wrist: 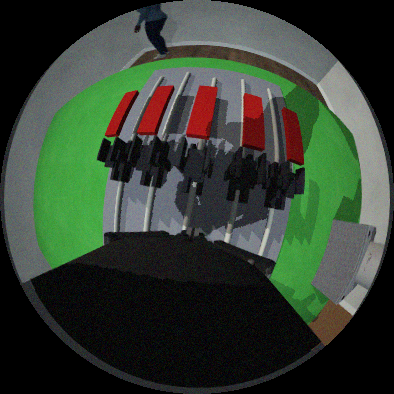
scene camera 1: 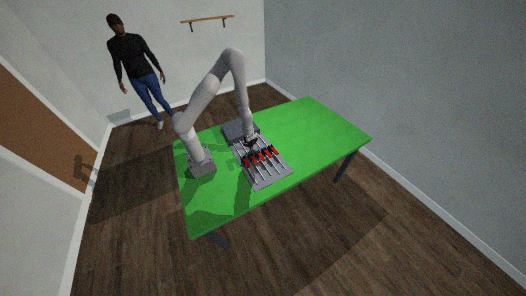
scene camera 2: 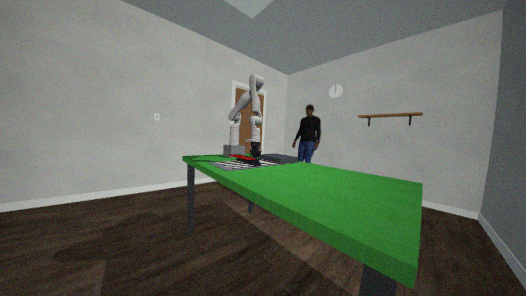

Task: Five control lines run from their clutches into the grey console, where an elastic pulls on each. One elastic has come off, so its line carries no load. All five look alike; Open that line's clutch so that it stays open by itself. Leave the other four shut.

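Places are measured from the arm's base along level axes (x ahead, y left, z up), in metres.
Pixels of known places: gripper, fingertip midpoint: [wrist: 192, 234] [scene camera 1: 251, 148]; arm's base at its link origin: [scene camera 1: 198, 156] [scene camera 2: 234, 145].
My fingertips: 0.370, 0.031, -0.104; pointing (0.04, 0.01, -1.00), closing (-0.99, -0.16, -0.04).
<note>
Ahead of a thing's pixels: the offset from my fingertips to its top centre, as dx, dy, dz. Level surfaces: height alone.
Five black clutches with red levers stand in a row on a grey board {dz -0.005} [scene camera 1: 260, 185]; in the wrist view the levers are the far left [wrist: 122, 114], second {+0.082, -0.117, +0.051} [wrist: 156, 111], middle [wrist: 202, 112], fourth {-0.026, -0.133, +0.051} [wrist: 254, 121] and far right [wrist: 293, 136]. All five lie at a similar slant, pointing away from the console. Pale lines run from the clutches to the grey console {-0.027, +0.252, +0.039} [scene camera 1: 233, 129] [scene camera 2: 280, 158]; in the wrist view the gripper hides their console ends. My gripper [scene camera 1: 250, 143] [wrist: 192, 234] is shut, pointing down low over the lines between clutches and console, close to the middle line. Whether it touches a line is unclear.
The green table {dz -0.008} [scene camera 1: 325, 125] [scene camera 2: 350, 200] carries the board and console. The arm's grey base [scene camera 1: 202, 167] [wrist: 344, 257] stands beside the board. A person [scene camera 1: 132, 55] [scene camera 2: 310, 130] [wrist: 155, 30] stands beyond the table. A wall shelf [scene camera 1: 207, 19] [scene camera 2: 390, 115] is far behind.
</note>
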